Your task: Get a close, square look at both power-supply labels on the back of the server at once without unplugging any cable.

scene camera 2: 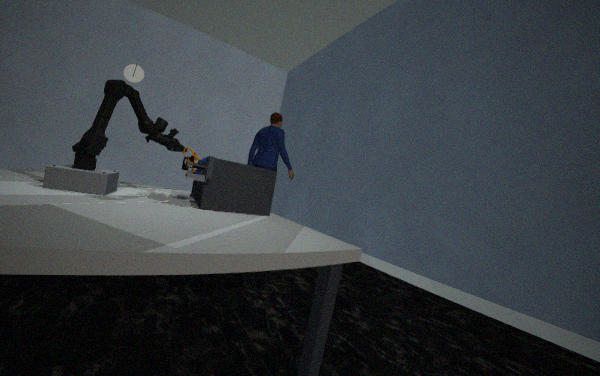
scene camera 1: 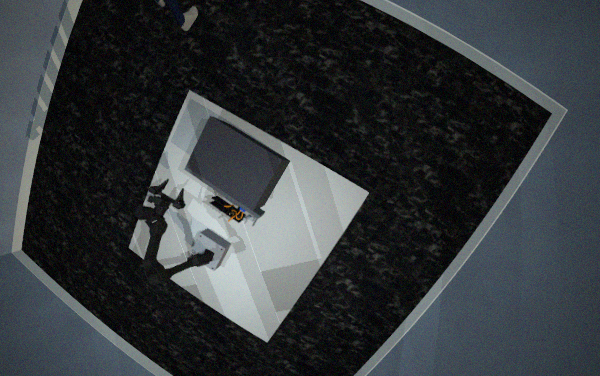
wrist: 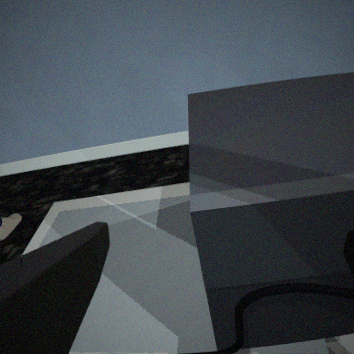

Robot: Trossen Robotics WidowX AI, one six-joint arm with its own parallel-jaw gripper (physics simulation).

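Frame: origin at the arm's base, x right, y ahead, z up, level; centimetres.
Where they show: gripper, fingertip midpoint: [scene camera 2: 187,150] [scene camera 1: 175,183] [wrist: 228,238]; arm's base, link origin: [scene camera 2: 83,168] [scene camera 1: 208,254].
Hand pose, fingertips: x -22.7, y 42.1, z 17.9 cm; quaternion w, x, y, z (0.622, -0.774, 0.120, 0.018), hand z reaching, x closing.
Note:
Each offset is from my fingertips to the top centre of the thing. "*": to the spot under its first point. Level surfaces: height alone.
The server [scene camera 1: 235,164] [scene camera 2: 236,186] is a dark grey box on the white table {dz -26.1 cm} [scene camera 1: 321,224] [scene camera 2: 224,239]. Its back panel, with orange and blue cables {* dx +34.9, dy -1.7, dz -4.2 cm} [scene camera 1: 235,213] [scene camera 2: 191,157], faces the arm. My gripper [scene camera 1: 175,185] [scene camera 2: 178,143] [wrist: 228,238] is open and empty. It hangs in the air off the left end of the back panel, above the table's left side. In the wrist view one plain dark face of the server [wrist: 274,116] fills the right half, with a black cable {* dx +2.3, dy +6.3, dz -14.8 cm} [wrist: 246,302] at the bottom.
The arm's grey base box [scene camera 1: 210,242] stands on the table behind the server's back. A person in blue [scene camera 2: 270,143] stands beyond the server's far side; a shoe [scene camera 1: 189,18] [wrist: 8,225] shows on the dark floor. Blue walls close the room.

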